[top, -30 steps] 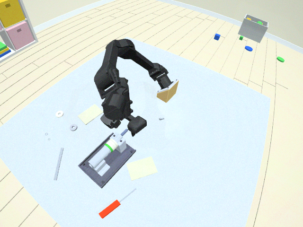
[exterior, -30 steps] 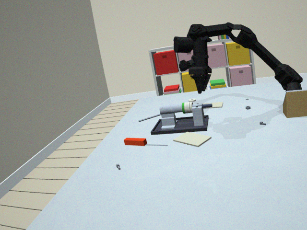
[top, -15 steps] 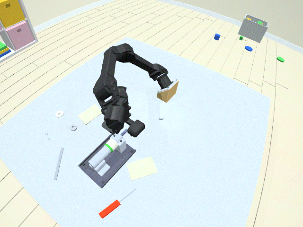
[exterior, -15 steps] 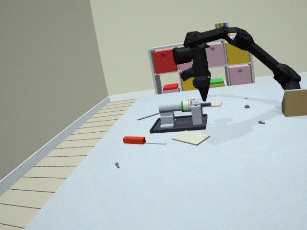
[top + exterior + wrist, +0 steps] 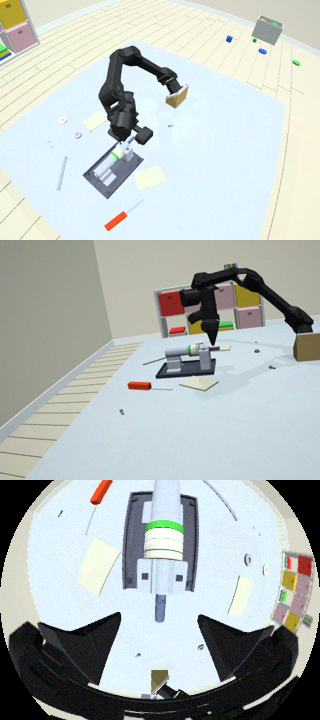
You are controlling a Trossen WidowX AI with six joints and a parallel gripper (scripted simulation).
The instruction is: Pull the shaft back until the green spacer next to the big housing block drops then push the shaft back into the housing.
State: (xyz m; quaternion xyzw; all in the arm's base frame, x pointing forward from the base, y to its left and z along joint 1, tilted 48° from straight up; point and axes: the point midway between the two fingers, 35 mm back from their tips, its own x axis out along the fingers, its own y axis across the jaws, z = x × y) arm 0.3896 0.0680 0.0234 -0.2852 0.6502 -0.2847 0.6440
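The grey-blue shaft lies 50 mm ahead of my gripper tip and 30 mm below it. Also, from my gripper tip: white spacer: 80 mm ahead, 30 mm below; then green spacer: 100 mm ahead, 30 mm below; then red-handled screwdriver: 230 mm ahead, 170 mm to the left, 100 mm below.
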